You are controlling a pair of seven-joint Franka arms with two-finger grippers.
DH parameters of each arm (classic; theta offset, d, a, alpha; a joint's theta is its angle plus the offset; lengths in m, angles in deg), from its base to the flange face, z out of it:
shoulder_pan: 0 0.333 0 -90
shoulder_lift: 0 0 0 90
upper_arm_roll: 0 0.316 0.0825 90
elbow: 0 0 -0.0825 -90
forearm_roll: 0 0.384 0 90
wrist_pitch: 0 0 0.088 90
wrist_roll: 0 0.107 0 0
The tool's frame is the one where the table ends.
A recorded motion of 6 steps. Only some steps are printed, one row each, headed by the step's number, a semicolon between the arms.
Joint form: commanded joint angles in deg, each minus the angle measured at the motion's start. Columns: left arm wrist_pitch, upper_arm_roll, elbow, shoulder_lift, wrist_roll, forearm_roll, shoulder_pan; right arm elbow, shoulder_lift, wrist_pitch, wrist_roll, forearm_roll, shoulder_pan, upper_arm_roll.
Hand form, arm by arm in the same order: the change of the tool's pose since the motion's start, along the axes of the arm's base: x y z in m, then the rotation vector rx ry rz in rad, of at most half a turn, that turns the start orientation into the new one. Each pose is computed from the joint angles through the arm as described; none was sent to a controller.
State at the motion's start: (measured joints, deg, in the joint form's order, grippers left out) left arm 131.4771 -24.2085 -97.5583 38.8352 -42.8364 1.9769 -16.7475; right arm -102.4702 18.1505 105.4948 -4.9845 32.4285 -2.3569 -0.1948
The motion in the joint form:
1: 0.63 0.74 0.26 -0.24 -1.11 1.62 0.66; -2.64 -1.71 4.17 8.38 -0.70 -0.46 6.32
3: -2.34 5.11 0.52 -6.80 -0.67 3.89 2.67; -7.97 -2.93 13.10 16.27 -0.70 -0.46 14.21
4: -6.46 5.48 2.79 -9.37 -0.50 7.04 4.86; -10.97 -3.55 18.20 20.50 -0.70 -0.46 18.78
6: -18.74 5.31 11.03 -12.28 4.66 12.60 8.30; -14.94 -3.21 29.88 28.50 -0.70 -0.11 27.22
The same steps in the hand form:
1: 0.0124 0.0117 0.0033 0.0143 -0.0312 0.0252; -0.0082 0.0532 0.0030 -0.0223 0.0292 -0.0526
3: 0.0552 0.0703 0.0641 0.0760 -0.1375 0.0827; -0.0281 0.1218 -0.0124 -0.0458 0.0345 -0.1076
4: 0.0758 0.0988 0.1037 0.1252 -0.1846 0.0927; -0.0441 0.1602 -0.0204 -0.0572 0.0331 -0.1334
6: 0.1061 0.1469 0.1849 0.2357 -0.2319 0.0363; -0.0715 0.2303 -0.0318 -0.0599 -0.0047 -0.2001

